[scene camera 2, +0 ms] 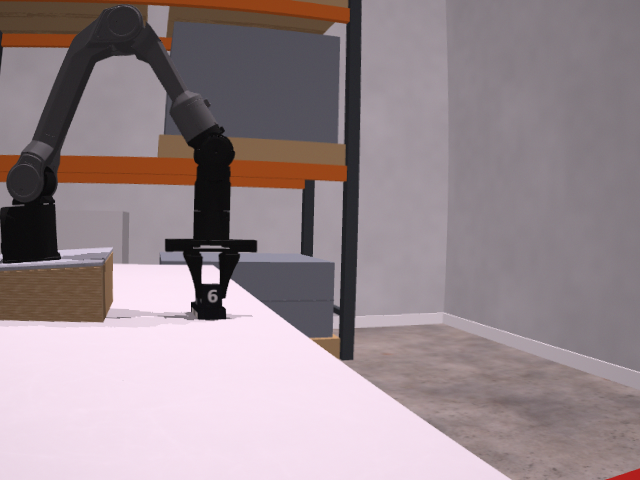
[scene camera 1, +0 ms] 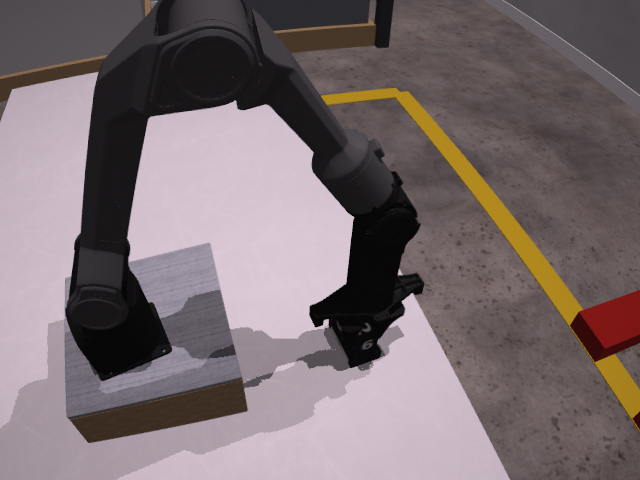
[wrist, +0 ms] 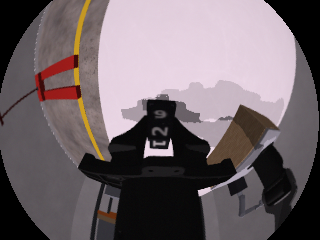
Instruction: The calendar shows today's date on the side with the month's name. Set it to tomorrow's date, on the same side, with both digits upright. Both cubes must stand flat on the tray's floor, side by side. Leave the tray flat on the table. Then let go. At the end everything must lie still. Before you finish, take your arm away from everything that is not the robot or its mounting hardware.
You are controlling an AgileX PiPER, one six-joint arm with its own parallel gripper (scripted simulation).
I see my gripper, a black digit cube and a black tray.
My gripper is seen too in scene camera 2 and in the wrist view.
